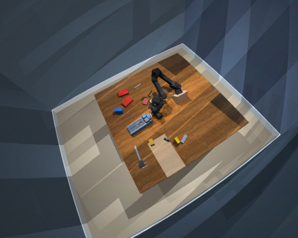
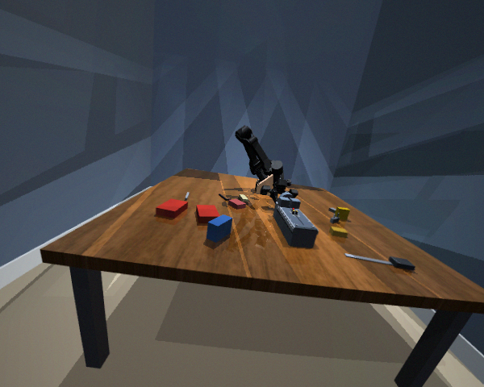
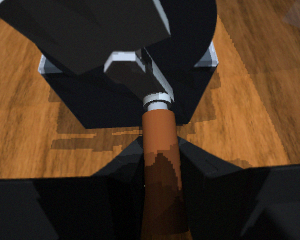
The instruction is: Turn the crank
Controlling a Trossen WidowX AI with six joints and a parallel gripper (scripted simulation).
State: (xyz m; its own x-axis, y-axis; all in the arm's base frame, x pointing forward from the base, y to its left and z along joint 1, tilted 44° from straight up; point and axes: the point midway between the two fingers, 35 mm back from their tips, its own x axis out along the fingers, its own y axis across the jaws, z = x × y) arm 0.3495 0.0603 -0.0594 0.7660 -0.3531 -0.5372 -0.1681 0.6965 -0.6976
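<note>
Right now my gripper tip is 140 mm short of the red pointer, 40 mm to the right of it and 40 mm below it. From my gripper tip the other things lie so: pink block: 10 mm behind, 210 mm to the right, 30 mm below; then ochre block: 110 mm ahead, 250 mm to the left, 30 mm below; then brown crank handle: 20 mm behind, 20 mm above.
</note>
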